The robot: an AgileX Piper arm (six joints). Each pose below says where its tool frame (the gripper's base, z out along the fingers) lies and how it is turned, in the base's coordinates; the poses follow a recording.
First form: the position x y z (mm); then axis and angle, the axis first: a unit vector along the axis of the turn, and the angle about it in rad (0 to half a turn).
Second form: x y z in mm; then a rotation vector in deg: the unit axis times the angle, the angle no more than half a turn. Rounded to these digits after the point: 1 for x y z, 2 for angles.
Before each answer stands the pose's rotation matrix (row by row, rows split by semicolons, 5 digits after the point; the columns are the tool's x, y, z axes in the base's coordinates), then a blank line. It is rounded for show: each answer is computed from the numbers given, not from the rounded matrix.
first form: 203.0 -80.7 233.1 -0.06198 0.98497 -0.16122 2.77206
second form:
-0.92507 -0.05975 0.37506; -0.17621 0.94235 -0.28449; -0.33644 -0.32926 -0.88227

203.0 -80.7 233.1 -9.84 156.44 -25.61
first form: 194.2 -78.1 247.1 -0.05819 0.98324 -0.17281 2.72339
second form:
-0.90734 -0.03932 0.41855; -0.17968 0.93637 -0.30155; -0.38007 -0.34881 -0.85667

194.2 -78.1 247.1 -9.08 153.42 -26.96
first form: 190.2 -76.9 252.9 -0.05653 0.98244 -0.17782 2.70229
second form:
-0.89896 -0.03017 0.43699; -0.18143 0.93367 -0.30876; -0.39869 -0.35685 -0.84481

190.2 -76.9 252.9 -8.75 152.11 -27.53
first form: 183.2 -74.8 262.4 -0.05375 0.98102 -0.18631 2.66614
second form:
-0.88363 -0.01433 0.46797; -0.18489 0.92897 -0.32067; -0.43014 -0.36988 -0.82351

183.2 -74.8 262.4 -8.21 149.86 -28.46
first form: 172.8 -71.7 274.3 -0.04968 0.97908 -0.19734 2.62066
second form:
-0.86275 0.00738 0.50558; -0.18904 0.92267 -0.33607; -0.46897 -0.38552 -0.79464

172.8 -71.7 274.3 -7.46 147.01 -29.63
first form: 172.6 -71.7 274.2 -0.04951 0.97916 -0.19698 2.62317
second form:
-0.86402 0.00702 0.50341; -0.18819 0.92292 -0.33587; -0.46696 -0.38494 -0.79610

172.6 -71.7 274.2 -7.44 147.16 -29.61
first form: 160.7 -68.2 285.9 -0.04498 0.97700 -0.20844 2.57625
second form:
-0.84067 0.03061 0.54068; -0.19272 0.91613 -0.35151; -0.50609 -0.39970 -0.76427

160.7 -68.2 285.9 -6.64 144.21 -30.77
